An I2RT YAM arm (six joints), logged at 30 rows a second.
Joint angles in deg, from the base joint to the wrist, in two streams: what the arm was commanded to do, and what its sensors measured. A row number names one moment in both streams.
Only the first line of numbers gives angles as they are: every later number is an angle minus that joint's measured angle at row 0.
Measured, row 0: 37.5, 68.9, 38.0, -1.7, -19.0, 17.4
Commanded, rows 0 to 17: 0.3, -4.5, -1.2, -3.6, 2.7, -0.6; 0.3, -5.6, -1.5, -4.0, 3.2, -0.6; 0.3, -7.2, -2.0, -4.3, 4.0, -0.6; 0.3, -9.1, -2.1, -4.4, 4.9, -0.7; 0.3, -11.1, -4.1, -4.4, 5.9, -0.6; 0.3, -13.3, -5.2, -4.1, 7.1, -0.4; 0.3, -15.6, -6.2, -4.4, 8.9, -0.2; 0.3, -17.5, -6.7, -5.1, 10.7, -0.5; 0.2, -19.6, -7.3, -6.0, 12.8, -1.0; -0.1, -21.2, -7.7, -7.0, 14.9, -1.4; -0.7, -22.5, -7.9, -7.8, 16.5, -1.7; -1.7, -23.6, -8.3, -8.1, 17.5, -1.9; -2.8, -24.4, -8.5, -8.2, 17.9, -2.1; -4.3, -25.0, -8.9, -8.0, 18.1, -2.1; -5.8, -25.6, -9.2, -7.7, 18.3, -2.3; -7.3, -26.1, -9.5, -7.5, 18.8, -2.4; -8.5, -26.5, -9.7, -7.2, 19.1, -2.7; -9.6, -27.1, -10.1, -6.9, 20.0, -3.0
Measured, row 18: -7.2, -25.6, -9.2, -6.3, 15.9, -1.8
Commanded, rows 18 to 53: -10.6, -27.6, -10.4, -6.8, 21.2, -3.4; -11.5, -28.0, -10.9, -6.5, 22.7, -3.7; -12.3, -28.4, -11.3, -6.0, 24.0, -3.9; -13.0, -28.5, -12.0, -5.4, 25.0, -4.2; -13.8, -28.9, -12.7, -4.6, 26.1, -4.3; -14.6, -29.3, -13.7, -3.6, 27.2, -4.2; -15.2, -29.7, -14.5, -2.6, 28.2, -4.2; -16.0, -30.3, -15.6, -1.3, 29.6, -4.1; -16.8, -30.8, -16.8, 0.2, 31.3, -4.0; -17.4, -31.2, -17.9, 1.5, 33.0, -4.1; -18.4, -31.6, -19.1, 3.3, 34.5, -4.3; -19.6, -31.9, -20.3, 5.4, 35.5, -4.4; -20.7, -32.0, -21.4, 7.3, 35.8, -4.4; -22.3, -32.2, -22.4, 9.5, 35.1, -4.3; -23.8, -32.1, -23.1, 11.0, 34.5, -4.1; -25.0, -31.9, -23.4, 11.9, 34.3, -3.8; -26.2, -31.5, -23.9, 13.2, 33.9, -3.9; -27.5, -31.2, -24.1, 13.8, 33.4, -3.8; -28.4, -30.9, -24.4, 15.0, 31.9, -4.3; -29.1, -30.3, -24.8, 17.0, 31.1, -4.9; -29.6, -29.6, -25.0, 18.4, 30.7, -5.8; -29.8, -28.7, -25.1, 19.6, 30.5, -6.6; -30.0, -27.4, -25.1, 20.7, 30.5, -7.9; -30.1, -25.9, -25.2, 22.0, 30.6, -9.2; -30.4, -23.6, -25.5, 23.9, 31.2, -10.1; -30.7, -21.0, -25.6, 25.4, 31.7, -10.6; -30.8, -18.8, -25.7, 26.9, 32.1, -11.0; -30.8, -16.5, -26.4, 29.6, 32.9, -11.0; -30.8, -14.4, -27.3, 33.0, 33.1, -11.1; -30.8, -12.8, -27.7, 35.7, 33.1, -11.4; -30.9, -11.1, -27.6, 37.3, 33.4, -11.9; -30.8, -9.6, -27.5, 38.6, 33.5, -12.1; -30.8, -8.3, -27.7, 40.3, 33.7, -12.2; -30.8, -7.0, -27.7, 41.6, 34.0, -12.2; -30.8, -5.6, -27.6, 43.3, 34.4, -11.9; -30.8, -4.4, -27.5, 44.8, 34.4, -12.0
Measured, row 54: -30.6, -6.3, -27.8, 35.7, 32.6, -10.6
